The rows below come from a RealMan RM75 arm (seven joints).
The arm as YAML. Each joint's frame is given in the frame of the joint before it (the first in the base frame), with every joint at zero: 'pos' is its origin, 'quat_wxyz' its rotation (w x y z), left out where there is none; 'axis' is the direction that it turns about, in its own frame. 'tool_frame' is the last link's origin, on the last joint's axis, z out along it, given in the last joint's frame.
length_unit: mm
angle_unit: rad
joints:
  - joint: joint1
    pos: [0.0, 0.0, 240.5]
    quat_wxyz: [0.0, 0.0, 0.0, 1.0]
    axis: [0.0, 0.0, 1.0]
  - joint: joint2
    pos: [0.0, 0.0, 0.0]
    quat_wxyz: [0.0, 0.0, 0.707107, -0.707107]
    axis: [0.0, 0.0, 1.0]
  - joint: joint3
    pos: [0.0, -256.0, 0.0]
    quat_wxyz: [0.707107, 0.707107, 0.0, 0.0]
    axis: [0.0, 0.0, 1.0]
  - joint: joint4
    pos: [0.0, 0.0, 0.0]
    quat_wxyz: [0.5, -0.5, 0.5, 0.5]
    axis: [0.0, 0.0, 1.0]
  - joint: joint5
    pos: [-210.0, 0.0, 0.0]
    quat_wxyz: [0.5, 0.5, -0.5, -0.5]
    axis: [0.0, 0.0, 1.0]
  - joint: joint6
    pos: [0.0, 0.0, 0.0]
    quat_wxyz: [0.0, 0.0, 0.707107, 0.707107]
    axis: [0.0, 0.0, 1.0]
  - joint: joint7
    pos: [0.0, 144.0, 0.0]
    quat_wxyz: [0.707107, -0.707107, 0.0, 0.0]
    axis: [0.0, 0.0, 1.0]
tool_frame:
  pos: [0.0, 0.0, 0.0]
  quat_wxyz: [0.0, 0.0, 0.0, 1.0]
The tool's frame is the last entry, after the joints.
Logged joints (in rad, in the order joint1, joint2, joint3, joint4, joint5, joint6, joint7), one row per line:
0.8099 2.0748 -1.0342 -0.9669 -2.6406 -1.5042 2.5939
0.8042 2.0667 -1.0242 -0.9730 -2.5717 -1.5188 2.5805
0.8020 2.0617 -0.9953 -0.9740 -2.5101 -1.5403 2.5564
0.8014 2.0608 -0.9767 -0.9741 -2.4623 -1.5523 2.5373
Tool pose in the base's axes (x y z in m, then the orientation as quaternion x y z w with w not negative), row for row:
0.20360 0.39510 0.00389 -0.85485 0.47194 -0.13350 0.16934
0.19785 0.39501 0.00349 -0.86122 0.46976 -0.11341 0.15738
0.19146 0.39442 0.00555 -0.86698 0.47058 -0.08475 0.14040
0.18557 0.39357 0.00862 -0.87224 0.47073 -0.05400 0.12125
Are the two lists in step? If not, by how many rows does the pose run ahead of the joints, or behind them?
The pose runs 1 row behind the joints: the pose in row i belongs to the joints in row i - 1.
